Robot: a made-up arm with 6 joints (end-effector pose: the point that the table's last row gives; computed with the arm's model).
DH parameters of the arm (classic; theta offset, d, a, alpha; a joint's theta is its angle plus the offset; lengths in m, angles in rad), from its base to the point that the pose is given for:
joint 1: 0 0.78 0.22 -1.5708
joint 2: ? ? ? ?
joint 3: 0 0 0.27 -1.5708
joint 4: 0 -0.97 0 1.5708
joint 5: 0 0 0 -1.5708
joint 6: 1.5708 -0.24 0 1.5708
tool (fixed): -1.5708 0 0 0
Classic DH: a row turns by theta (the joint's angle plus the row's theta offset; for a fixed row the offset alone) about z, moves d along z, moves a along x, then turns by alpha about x.
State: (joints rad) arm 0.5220 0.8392 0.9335 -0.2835 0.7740 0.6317
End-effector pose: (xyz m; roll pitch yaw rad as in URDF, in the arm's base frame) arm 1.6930 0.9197 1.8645 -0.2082 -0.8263 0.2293
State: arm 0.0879 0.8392 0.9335 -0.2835 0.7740 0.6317
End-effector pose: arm 1.9228 0.1223 1.8645 -0.2082 -0.8263 -0.2048
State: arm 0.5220 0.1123 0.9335 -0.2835 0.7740 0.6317
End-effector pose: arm 0.6945 0.3454 2.7242 1.1653 -1.3740 -1.0691
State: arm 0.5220 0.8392 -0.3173 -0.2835 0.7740 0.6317
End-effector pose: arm 1.4834 0.7992 0.4563 -0.5094 0.3946 0.3086
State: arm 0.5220 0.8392 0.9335 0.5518 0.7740 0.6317
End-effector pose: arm 1.6273 1.0375 1.8463 -1.3996 -0.7208 1.0315
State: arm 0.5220 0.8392 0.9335 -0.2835 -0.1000 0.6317
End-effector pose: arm 1.7393 1.0082 1.6875 -0.3495 0.0017 0.5499
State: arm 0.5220 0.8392 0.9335 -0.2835 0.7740 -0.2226
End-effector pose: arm 1.6930 0.9197 1.8645 0.6461 -0.8263 0.2293
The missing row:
joint 2: -1.5708 0 0.82 3.1416
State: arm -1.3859 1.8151 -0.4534 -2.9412 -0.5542 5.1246
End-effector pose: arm 0.1282 -0.5489 -0.5710 0.3893 1.3859 1.1494
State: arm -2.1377 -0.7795 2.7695 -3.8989 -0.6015 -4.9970
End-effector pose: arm 0.6101 1.1321 0.5620 -0.1923 0.7814 1.5833
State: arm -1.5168 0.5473 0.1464 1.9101 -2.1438 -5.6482
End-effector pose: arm -0.1061 -1.5596 1.4629 -2.3900 -0.4882 2.7382
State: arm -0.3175 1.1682 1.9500 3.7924 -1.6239 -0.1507
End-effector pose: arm 1.3081 -0.2770 2.1026 0.6808 -0.5544 2.0324
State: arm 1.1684 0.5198 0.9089 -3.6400 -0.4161 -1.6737
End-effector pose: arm 0.6666 1.4477 2.2716 -0.8246 -0.7416 0.9033
